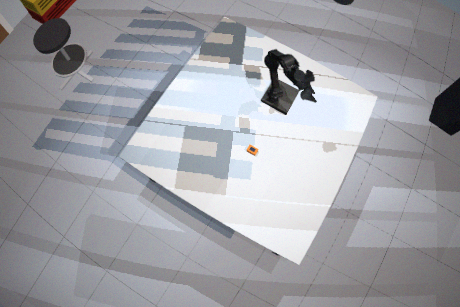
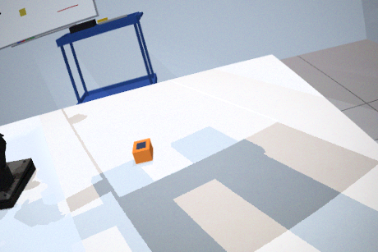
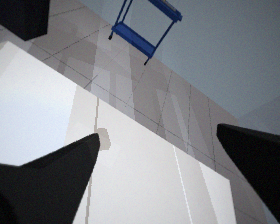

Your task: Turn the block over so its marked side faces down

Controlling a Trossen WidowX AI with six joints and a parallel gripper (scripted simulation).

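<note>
My gripper tip is now 43 cm above the orange block, 28 cm short of it and 17 cm to the left of it.
</note>
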